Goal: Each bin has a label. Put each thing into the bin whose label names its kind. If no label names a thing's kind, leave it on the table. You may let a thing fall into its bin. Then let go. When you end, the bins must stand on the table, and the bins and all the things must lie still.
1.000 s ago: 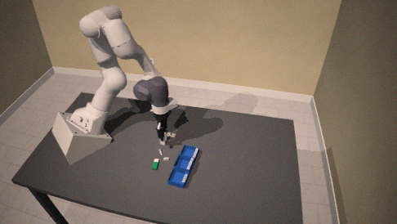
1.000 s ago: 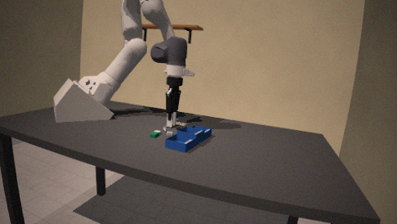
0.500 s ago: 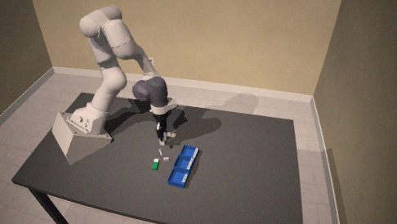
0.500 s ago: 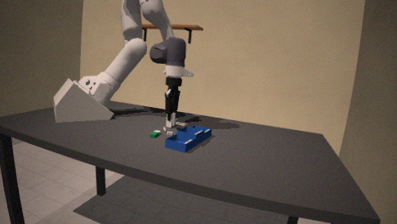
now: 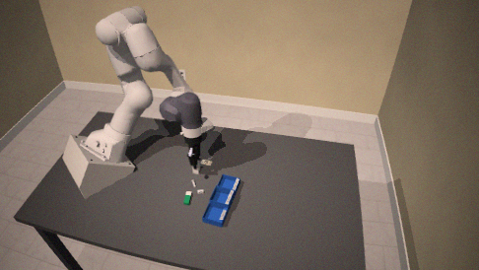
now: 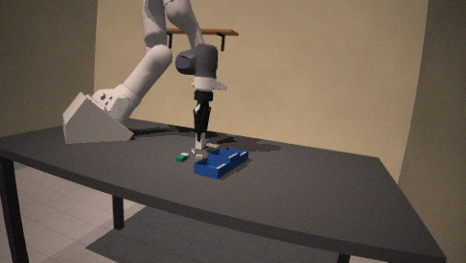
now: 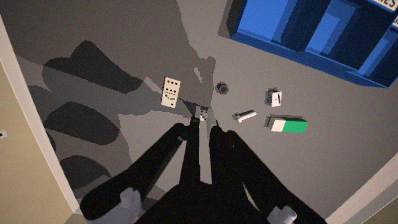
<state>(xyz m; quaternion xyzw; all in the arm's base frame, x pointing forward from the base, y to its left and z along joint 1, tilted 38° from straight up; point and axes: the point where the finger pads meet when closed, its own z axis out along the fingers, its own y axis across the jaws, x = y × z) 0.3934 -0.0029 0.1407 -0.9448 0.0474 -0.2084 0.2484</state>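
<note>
The white die is 3 cm below my hand. The rest, counted from my hand: white bolt 1 cm ahead, 8 cm to the right, 3 cm below; white domino 3 cm ahead, 7 cm to the left, 3 cm below; dark round thing 5 cm ahead, 3 cm to the right, 3 cm below.
</note>
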